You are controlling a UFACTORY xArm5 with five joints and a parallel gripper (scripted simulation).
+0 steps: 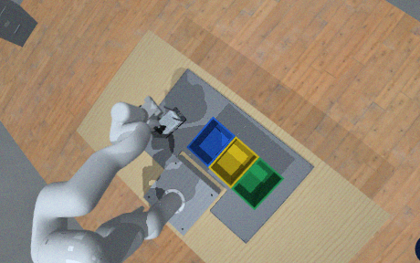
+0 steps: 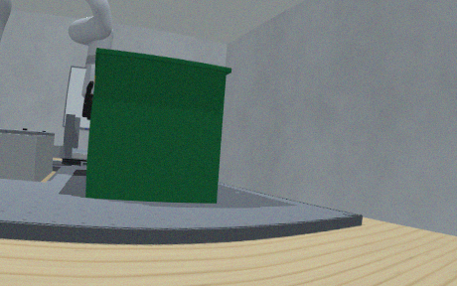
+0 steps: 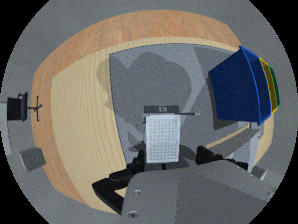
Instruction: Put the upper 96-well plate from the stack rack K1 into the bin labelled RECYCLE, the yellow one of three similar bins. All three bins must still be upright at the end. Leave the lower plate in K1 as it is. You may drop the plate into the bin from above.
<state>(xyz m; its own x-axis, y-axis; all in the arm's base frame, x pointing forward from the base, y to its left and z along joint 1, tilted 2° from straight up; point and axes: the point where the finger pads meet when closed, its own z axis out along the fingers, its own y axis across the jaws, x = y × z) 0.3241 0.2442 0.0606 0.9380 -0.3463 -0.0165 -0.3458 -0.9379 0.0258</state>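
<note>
Now: the 96-well plate 11 cm below my hand. From my hand the other things lie so: yellow bin (41 cm to the right, 6 cm below, 1 cm ahead); green bin (54 cm to the right, 6 cm below, 1 cm behind); blue bin (28 cm to the right, 6 cm below, 4 cm ahead).
</note>
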